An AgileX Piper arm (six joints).
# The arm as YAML. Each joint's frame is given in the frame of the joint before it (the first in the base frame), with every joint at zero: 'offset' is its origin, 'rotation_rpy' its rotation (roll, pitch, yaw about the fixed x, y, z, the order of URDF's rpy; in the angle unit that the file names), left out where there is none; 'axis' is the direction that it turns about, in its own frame. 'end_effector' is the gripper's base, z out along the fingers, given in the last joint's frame.
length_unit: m
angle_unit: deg
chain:
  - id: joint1
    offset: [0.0, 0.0, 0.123]
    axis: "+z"
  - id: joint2
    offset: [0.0, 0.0, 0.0]
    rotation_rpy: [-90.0, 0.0, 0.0]
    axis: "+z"
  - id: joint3
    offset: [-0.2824, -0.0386, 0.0]
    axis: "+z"
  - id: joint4
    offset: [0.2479, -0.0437, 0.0]
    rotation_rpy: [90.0, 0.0, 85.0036]
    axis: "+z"
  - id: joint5
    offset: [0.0, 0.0, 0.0]
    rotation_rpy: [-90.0, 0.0, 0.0]
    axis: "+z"
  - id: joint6
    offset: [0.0, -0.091, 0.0]
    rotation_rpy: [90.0, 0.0, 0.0]
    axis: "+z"
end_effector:
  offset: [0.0, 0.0, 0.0]
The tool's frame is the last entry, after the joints.
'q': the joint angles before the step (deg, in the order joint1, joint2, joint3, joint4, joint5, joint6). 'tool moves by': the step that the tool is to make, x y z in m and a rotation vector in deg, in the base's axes. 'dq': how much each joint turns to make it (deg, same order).
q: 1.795, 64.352, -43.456, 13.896, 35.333, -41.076
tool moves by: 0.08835, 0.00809, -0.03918, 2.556, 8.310, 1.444
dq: 0.093, 22.921, -12.218, 6.374, -1.700, -5.136
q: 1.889, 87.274, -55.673, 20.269, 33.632, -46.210
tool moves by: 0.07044, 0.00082, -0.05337, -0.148, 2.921, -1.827
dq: 0.000, 18.220, -10.923, 0.956, -4.656, -0.093
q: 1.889, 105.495, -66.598, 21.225, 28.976, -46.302
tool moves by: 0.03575, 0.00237, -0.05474, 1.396, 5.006, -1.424
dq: 0.000, 12.733, -7.258, 2.102, -0.559, 0.000
